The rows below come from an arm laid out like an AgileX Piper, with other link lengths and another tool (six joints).
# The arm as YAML. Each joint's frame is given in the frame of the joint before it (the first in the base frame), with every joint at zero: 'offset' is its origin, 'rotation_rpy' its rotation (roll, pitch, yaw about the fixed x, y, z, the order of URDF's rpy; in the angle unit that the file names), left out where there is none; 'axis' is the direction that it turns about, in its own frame. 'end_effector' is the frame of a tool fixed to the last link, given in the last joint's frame.
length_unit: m
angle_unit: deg
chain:
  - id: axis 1
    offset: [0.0, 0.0, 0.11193]
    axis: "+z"
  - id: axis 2
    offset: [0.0, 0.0, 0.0]
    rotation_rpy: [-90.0, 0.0, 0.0]
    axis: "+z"
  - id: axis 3
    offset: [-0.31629, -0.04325, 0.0]
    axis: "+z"
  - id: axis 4
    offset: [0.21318, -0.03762, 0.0]
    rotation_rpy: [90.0, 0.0, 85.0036]
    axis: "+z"
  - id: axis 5
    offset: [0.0, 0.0, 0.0]
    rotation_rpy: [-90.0, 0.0, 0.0]
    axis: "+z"
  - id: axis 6
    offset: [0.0, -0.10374, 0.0]
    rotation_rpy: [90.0, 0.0, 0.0]
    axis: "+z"
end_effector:
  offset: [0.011, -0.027, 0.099]
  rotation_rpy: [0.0, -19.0, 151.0]
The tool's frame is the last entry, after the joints.
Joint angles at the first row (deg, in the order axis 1, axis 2, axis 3, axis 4, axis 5, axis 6):
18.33 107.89 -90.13 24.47 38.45 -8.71
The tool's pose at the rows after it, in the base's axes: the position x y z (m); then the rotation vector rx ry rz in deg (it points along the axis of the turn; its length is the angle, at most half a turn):
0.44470, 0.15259, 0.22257, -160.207, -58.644, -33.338
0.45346, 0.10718, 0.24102, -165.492, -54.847, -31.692
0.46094, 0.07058, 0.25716, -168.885, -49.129, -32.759
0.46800, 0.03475, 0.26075, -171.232, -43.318, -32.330
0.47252, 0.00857, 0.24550, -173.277, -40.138, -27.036
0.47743, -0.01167, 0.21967, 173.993, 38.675, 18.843
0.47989, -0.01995, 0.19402, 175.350, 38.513, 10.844
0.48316, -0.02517, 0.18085, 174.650, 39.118, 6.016
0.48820, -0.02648, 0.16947, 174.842, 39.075, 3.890
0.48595, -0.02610, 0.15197, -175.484, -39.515, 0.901
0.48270, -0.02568, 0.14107, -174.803, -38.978, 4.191
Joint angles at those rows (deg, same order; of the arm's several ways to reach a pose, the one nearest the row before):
15.58 107.37 -93.96 21.49 43.95 -6.42
10.71 107.43 -99.98 16.90 51.05 -3.95
6.47 107.43 -104.05 15.18 54.37 -2.52
1.89 108.46 -106.91 15.18 56.66 -2.46
-1.20 111.21 -109.26 14.50 59.76 -2.52
-2.98 115.39 -112.07 12.43 63.31 -2.41
-3.72 119.63 -115.05 11.52 67.21 -2.06
-3.72 122.61 -118.20 9.85 70.13 -1.95
-3.72 124.91 -120.09 9.51 71.05 -1.72
-3.72 126.97 -120.38 9.51 72.48 -1.66
-3.72 128.06 -120.15 9.51 73.34 -1.26

